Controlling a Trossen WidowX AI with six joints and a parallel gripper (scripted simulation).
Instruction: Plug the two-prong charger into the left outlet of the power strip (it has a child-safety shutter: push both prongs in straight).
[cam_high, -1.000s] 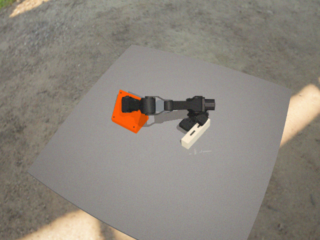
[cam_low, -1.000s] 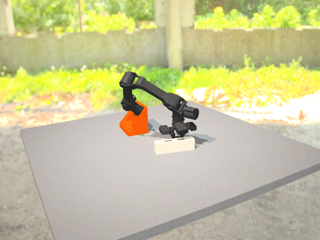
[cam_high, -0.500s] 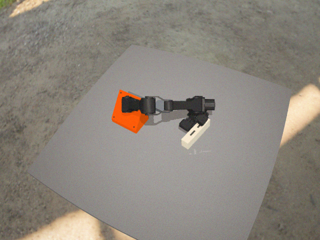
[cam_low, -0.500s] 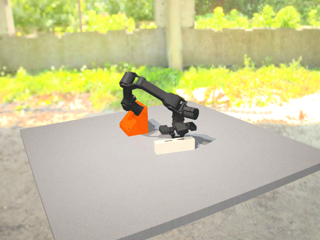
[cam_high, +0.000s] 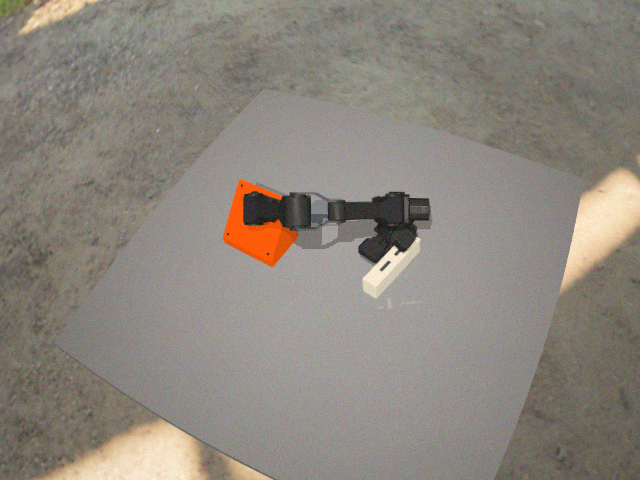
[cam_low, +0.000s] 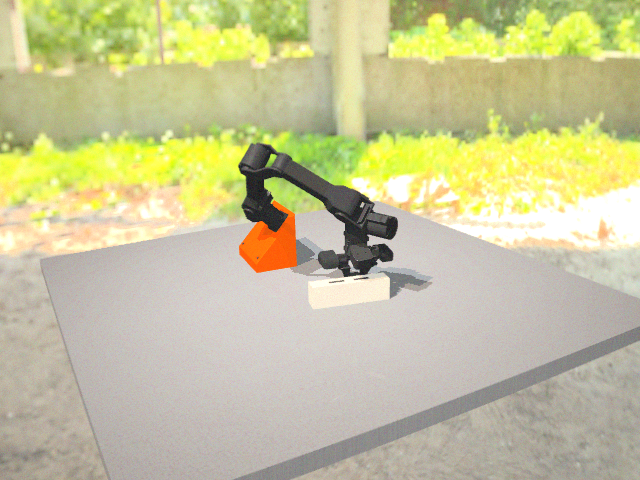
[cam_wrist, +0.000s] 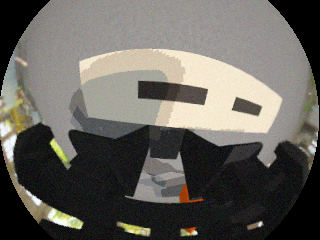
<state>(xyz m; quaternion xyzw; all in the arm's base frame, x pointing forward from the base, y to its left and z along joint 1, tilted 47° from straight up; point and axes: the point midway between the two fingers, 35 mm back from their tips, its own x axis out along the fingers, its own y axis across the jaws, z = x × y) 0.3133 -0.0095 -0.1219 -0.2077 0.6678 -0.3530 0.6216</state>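
The grey charger is 2 cm ahead of my gripper tip and 1 cm above it.
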